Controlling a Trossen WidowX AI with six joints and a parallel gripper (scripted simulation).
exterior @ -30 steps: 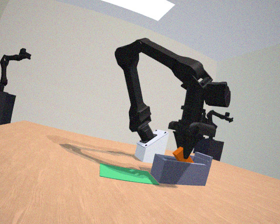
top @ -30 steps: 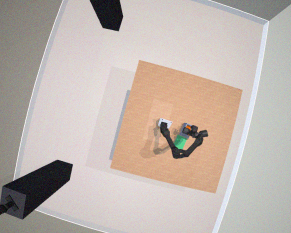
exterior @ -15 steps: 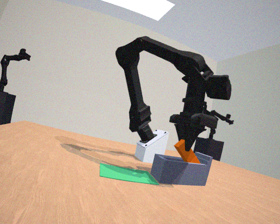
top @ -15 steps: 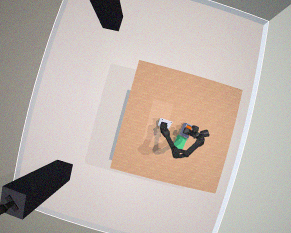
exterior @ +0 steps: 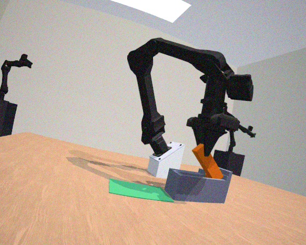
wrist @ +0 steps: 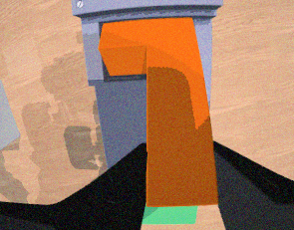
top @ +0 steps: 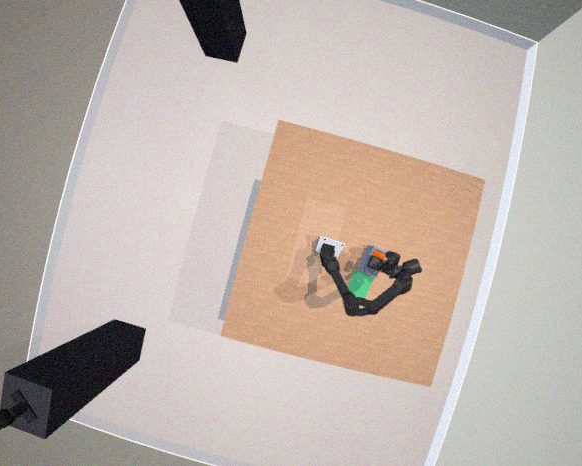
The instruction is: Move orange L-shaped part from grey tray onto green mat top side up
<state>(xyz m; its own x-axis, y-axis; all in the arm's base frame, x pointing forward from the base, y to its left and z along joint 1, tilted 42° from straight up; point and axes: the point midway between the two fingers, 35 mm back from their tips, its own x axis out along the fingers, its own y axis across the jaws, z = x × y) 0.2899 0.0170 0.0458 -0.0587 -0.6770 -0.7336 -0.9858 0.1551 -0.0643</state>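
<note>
Right now the green mat is 14 cm to the right of my gripper tip, 13 cm below it and 4 cm behind it. Round my gripper tip: orange L-shaped part: 3 cm to the left, 3 cm below, 1 cm behind.
</note>
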